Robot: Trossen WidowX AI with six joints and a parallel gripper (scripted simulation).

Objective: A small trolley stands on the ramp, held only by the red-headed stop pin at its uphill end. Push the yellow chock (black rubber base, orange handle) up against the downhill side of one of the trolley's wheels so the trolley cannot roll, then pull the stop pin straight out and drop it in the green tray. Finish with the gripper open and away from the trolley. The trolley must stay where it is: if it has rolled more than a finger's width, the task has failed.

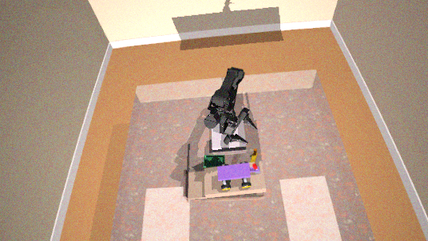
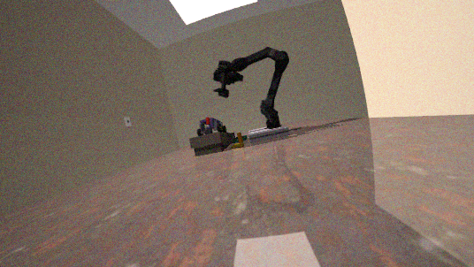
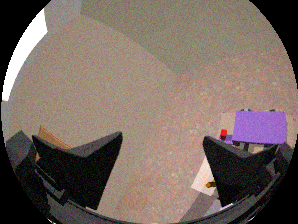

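Right now the yellow chock is 5 cm behind my gripper tip, 2 cm to the left of it and 31 cm below it. The rest, counted from my gripper tip: purple trolley (9 cm ahead, 9 cm to the right, 22 cm below); then ramp (9 cm ahead, 10 cm to the right, 28 cm below); then red-headed stop pin (7 cm ahead, 2 cm to the left, 20 cm below).
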